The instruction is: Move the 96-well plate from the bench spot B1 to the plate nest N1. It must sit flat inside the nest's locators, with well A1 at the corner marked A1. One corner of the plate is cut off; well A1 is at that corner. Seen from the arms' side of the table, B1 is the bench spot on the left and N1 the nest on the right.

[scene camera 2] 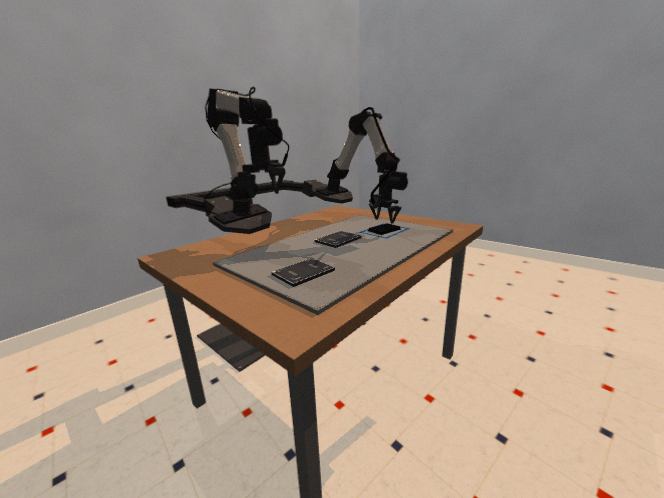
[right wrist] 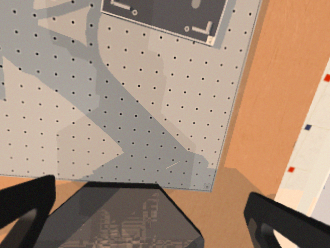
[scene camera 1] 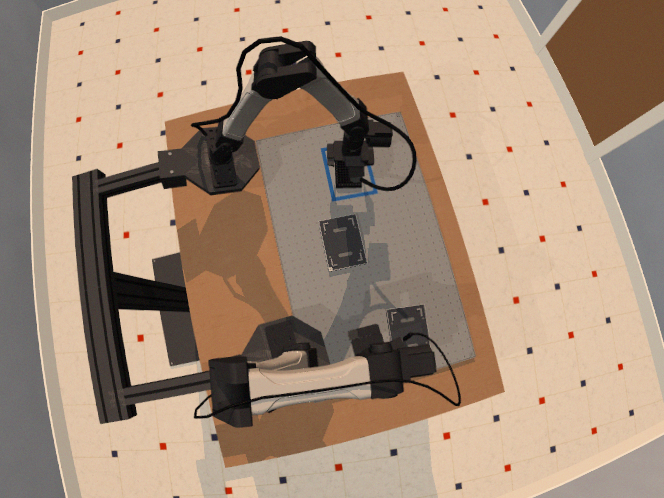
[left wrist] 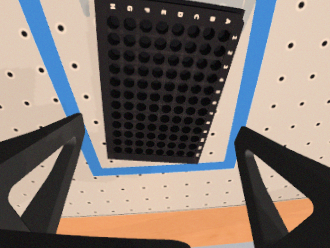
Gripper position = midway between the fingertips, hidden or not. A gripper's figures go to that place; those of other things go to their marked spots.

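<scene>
The left gripper (scene camera 1: 348, 164) is 1.11 m from the lens, while the right gripper (scene camera 1: 366, 354) stands at 0.82 m from the lens. The right gripper is nearer to the lens than the left gripper.
</scene>
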